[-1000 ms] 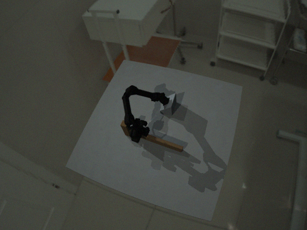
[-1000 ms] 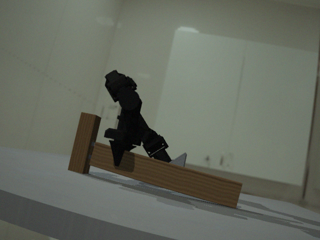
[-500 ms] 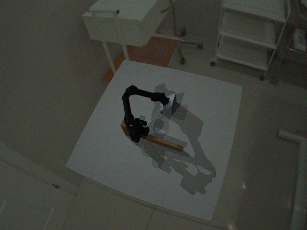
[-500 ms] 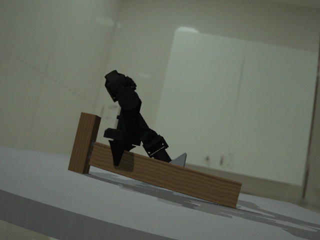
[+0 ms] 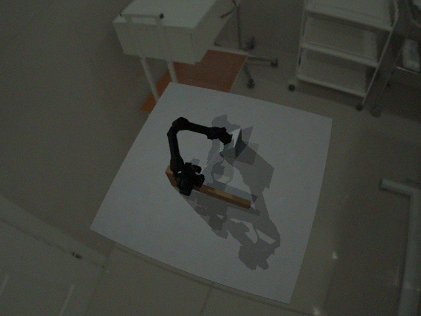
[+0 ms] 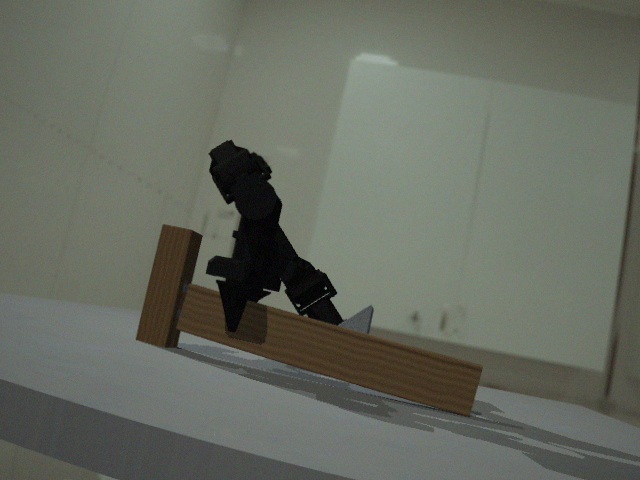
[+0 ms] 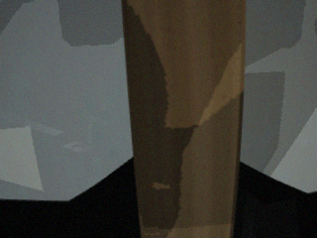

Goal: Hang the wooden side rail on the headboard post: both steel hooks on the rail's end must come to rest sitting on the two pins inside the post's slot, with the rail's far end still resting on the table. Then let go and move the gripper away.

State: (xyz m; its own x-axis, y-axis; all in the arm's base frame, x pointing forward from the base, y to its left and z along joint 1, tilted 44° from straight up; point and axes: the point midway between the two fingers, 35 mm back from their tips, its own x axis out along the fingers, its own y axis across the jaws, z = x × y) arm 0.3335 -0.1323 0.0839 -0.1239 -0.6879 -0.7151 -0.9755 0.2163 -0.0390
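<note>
My gripper tip is now 20 mm past the wooden headboard post, 110 mm to the left of it and 40 mm below it.
</note>
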